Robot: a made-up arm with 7 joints.
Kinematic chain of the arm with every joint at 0, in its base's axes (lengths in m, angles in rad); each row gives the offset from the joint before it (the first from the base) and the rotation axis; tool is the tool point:
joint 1: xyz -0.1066 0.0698 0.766 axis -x
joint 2: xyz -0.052 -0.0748 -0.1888 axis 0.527 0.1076 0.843
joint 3: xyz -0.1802 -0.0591 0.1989 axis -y
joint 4: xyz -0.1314 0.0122 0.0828 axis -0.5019 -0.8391 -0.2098
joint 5: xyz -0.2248 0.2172 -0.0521 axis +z
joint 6: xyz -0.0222 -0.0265 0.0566 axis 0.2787 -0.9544 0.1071
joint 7: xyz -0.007 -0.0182 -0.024 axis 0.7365 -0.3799 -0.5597
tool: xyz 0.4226 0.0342 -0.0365
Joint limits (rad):
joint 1: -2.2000..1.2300
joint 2: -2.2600..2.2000
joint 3: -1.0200..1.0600
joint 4: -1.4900..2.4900
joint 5: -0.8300..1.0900
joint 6: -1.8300..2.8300
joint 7: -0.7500..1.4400
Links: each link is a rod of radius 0.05 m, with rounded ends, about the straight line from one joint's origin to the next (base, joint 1, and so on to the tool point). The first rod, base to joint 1, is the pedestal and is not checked.
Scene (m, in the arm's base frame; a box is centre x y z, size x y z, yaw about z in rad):
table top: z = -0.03
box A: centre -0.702 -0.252 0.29 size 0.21 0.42 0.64 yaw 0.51
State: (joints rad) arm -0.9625 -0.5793 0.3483 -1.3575 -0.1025 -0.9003 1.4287
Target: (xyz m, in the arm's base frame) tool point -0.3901 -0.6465 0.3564
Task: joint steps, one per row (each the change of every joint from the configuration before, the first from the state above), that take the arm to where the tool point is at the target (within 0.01 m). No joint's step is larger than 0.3 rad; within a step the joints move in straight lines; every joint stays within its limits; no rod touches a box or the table.
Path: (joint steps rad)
1: 0.2851 -0.1266 -0.1051 0.0560 -0.1455 0.2912 0.0023
2: 0.2851 -0.1265 -0.1051 0.0559 -0.1455 0.2912 0.0022
3: 0.2851 -0.1266 -0.1051 0.0560 -0.1455 0.2911 0.0023
4: 0.2851 -0.1265 -0.1051 0.0559 -0.1455 0.2912 0.0022
5: 0.2851 -0.1266 -0.1051 0.0560 -0.1455 0.2912 0.0023
6: -0.1756 0.2585 0.0008 -0.0589 0.0069 -0.2471 0.0000
7: -0.1755 0.2586 0.0007 -0.0589 0.0069 -0.2471 0.0000
8: -0.1755 0.2585 0.0008 -0.0589 0.0069 -0.2471 0.0000
9: -0.1756 0.2586 0.0007 -0.0589 0.0069 -0.2471 0.0000
10: -0.1755 0.2585 0.0008 -0.0589 0.0069 -0.2471 0.0000
11: -0.1755 0.2585 0.0007 -0.0589 0.0069 -0.2471 0.0000
12: -0.1756 0.2586 0.0008 -0.0589 0.0069 -0.2472 0.0000

